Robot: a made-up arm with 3 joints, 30 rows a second.
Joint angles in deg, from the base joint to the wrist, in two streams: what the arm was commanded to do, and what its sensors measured. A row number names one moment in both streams.
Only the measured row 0 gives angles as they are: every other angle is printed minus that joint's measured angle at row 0.
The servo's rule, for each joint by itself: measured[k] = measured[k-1] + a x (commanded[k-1-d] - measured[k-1]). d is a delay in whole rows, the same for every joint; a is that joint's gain. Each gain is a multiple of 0.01, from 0.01 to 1. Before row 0 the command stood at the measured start. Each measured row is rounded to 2 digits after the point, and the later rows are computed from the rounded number. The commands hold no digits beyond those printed.
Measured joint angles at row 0:
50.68, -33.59, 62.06
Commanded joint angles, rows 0 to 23:
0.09, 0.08, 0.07
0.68, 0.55, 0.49
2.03, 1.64, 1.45
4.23, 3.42, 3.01
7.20, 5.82, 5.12
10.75, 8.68, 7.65
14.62, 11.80, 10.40
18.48, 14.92, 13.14
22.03, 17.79, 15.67
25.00, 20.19, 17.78
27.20, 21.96, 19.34
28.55, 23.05, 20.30
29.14, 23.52, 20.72
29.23, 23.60, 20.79
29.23, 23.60, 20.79
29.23, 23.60, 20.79
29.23, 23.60, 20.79
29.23, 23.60, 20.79
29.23, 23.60, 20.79
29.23, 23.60, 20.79
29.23, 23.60, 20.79
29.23, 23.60, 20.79
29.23, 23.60, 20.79
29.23, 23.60, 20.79
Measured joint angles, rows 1 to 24:
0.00, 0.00, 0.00
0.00, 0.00, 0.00
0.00, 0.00, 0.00
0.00, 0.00, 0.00
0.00, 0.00, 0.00
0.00, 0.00, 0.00
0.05, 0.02, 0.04
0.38, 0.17, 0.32
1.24, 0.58, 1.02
2.79, 1.38, 2.25
5.08, 2.62, 4.03
8.03, 4.32, 6.27
11.46, 6.41, 8.83
15.11, 8.79, 11.50
18.71, 11.31, 14.09
21.98, 13.80, 16.38
24.69, 16.08, 18.22
26.70, 18.03, 19.51
27.97, 19.57, 20.26
28.63, 20.70, 20.59
28.94, 21.51, 20.71
29.09, 22.10, 20.76
29.16, 22.52, 20.78
29.20, 22.82, 20.79
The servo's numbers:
d 6
a 0.52 0.28 0.62

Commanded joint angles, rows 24 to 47:
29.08, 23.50, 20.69
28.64, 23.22, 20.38
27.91, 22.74, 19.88
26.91, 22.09, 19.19
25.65, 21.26, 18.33
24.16, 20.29, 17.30
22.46, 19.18, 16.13
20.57, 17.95, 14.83
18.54, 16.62, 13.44
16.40, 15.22, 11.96
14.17, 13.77, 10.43
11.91, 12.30, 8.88
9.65, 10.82, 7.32
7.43, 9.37, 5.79
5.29, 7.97, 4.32
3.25, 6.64, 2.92
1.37, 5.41, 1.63
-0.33, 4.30, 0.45
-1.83, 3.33, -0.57
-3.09, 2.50, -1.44
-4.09, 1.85, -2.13
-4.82, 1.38, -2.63
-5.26, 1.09, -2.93
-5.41, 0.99, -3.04
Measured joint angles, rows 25 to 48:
29.22, 23.04, 20.79
29.23, 23.20, 20.79
29.23, 23.31, 20.79
29.23, 23.39, 20.79
29.23, 23.45, 20.79
29.23, 23.49, 20.79
29.15, 23.49, 20.73
28.88, 23.41, 20.51
28.38, 23.22, 20.12
27.62, 22.90, 19.54
26.60, 22.44, 18.79
25.33, 21.84, 17.87
23.84, 21.10, 16.79
22.14, 20.22, 15.57
20.27, 19.21, 14.25
18.26, 18.09, 12.83
16.13, 16.88, 11.34
13.94, 15.60, 9.81
11.71, 14.26, 8.27
9.48, 12.89, 6.73
7.30, 11.51, 5.24
5.19, 10.15, 3.80
3.20, 8.82, 2.45
1.36, 7.55, 1.21

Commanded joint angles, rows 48 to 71:
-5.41, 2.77, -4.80
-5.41, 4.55, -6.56
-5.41, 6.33, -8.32
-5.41, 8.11, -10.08
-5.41, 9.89, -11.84
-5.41, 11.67, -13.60
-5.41, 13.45, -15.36
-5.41, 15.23, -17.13
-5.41, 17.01, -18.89
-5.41, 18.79, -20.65
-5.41, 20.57, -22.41
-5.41, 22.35, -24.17
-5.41, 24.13, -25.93
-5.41, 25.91, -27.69
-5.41, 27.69, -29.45
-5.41, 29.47, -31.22
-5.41, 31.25, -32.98
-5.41, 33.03, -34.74
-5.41, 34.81, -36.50
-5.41, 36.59, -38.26
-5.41, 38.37, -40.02
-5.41, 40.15, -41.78
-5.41, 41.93, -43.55
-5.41, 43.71, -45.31
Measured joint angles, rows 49 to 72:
-0.30, 6.37, 0.11
-1.75, 5.29, -0.85
-2.97, 4.33, -1.64
-3.93, 3.50, -2.25
-4.62, 2.83, -2.67
-5.03, 2.31, -2.90
-5.23, 2.44, -4.08
-5.32, 3.03, -5.62
-5.37, 3.95, -7.29
-5.39, 5.11, -9.02
-5.40, 6.45, -10.77
-5.41, 7.91, -12.52
-5.41, 9.46, -14.28
-5.41, 11.08, -16.05
-5.41, 12.74, -17.81
-5.41, 14.43, -19.57
-5.41, 16.15, -21.33
-5.41, 17.89, -23.09
-5.41, 19.64, -24.85
-5.41, 21.40, -26.61
-5.41, 23.16, -28.37
-5.41, 24.93, -30.14
-5.41, 26.70, -31.90
-5.41, 28.47, -33.66

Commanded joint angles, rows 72 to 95:
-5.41, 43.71, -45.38
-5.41, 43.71, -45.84
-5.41, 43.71, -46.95
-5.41, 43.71, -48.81
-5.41, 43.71, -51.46
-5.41, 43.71, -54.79
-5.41, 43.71, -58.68
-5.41, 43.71, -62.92
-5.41, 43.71, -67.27
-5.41, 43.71, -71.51
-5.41, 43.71, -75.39
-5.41, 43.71, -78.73
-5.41, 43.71, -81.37
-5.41, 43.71, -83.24
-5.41, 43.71, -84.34
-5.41, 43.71, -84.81
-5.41, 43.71, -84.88
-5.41, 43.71, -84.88
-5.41, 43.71, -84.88
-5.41, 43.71, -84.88
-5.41, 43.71, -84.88
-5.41, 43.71, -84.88
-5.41, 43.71, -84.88
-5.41, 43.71, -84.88
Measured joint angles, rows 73 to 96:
-5.41, 30.25, -35.42
-5.41, 32.03, -37.18
-5.41, 33.81, -38.94
-5.41, 35.59, -40.70
-5.41, 37.37, -42.47
-5.41, 39.15, -44.23
-5.41, 40.43, -44.94
-5.41, 41.35, -45.50
-5.41, 42.01, -46.40
-5.41, 42.49, -47.89
-5.41, 42.83, -50.10
-5.41, 43.08, -53.01
-5.41, 43.26, -56.53
-5.41, 43.39, -60.49
-5.41, 43.48, -64.69
-5.41, 43.54, -68.92
-5.41, 43.59, -72.93
-5.41, 43.62, -76.53
-5.41, 43.65, -79.53
-5.41, 43.67, -81.83
-5.41, 43.68, -83.39
-5.41, 43.69, -84.27
-5.41, 43.70, -84.65
-5.41, 43.70, -84.79

